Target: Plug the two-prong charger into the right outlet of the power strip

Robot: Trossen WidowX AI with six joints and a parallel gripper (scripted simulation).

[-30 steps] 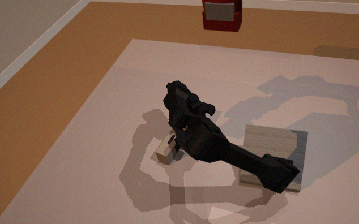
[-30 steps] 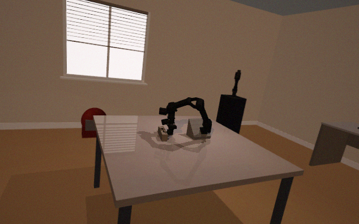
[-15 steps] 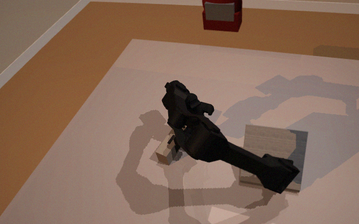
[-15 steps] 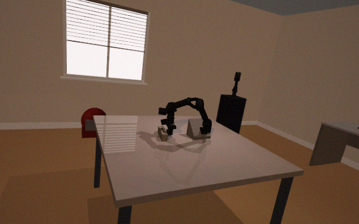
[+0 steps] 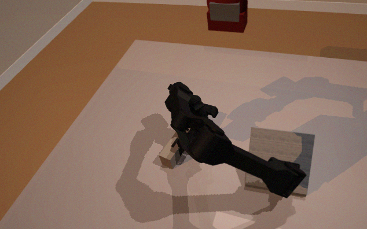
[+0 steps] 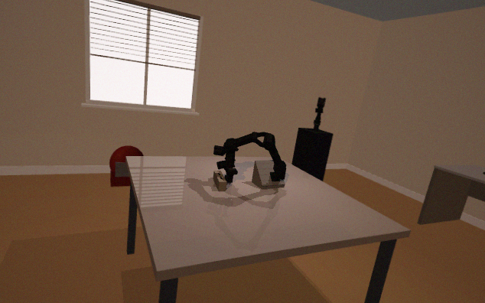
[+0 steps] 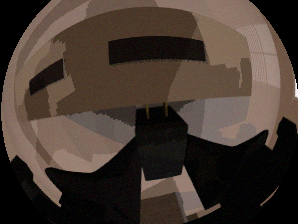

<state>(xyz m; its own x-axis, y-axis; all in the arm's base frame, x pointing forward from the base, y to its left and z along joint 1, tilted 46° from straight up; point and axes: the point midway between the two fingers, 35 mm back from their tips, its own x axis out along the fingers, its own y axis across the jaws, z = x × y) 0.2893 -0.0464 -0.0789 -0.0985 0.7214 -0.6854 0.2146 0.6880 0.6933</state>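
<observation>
Right now the black two-prong charger is 2 cm ahead of my gripper tip and 1 cm above it.
</observation>
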